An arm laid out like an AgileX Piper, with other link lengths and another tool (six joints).
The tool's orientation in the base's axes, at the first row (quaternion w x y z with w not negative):
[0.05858, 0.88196, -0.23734, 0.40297]
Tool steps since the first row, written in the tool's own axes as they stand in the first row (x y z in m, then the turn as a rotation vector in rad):
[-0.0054, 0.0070, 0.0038, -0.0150, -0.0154, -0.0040]
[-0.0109, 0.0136, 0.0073, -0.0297, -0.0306, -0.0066]
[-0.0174, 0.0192, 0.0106, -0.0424, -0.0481, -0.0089]
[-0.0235, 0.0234, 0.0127, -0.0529, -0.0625, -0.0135]
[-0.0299, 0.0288, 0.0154, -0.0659, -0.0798, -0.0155]
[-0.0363, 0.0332, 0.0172, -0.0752, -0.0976, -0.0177]
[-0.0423, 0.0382, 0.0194, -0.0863, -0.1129, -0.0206]
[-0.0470, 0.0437, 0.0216, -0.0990, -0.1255, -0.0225]
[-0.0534, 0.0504, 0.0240, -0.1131, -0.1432, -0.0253]
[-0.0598, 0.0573, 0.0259, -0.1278, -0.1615, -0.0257]
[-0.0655, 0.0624, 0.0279, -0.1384, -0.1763, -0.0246]
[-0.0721, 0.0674, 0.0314, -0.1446, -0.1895, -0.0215]
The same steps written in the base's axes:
[-0.0037, -0.0053, -0.0071, -0.0040, 0.0203, -0.0071]
[-0.0075, -0.0101, -0.0141, -0.0070, 0.0399, -0.0148]
[-0.0115, -0.0136, -0.0216, -0.0075, 0.0607, -0.0211]
[-0.0154, -0.0156, -0.0279, -0.0099, 0.0787, -0.0246]
[-0.0197, -0.0188, -0.0349, -0.0105, 0.0993, -0.0313]
[-0.0241, -0.0208, -0.0412, -0.0089, 0.1191, -0.0351]
[-0.0283, -0.0236, -0.0476, -0.0100, 0.1375, -0.0400]
[-0.0320, -0.0274, -0.0530, -0.0126, 0.1539, -0.0470]
[-0.0371, -0.0316, -0.0599, -0.0142, 0.1755, -0.0540]
[-0.0426, -0.0359, -0.0665, -0.0142, 0.1972, -0.0630]
[-0.0469, -0.0388, -0.0725, -0.0125, 0.2139, -0.0703]
[-0.0505, -0.0418, -0.0802, -0.0078, 0.2269, -0.0758]

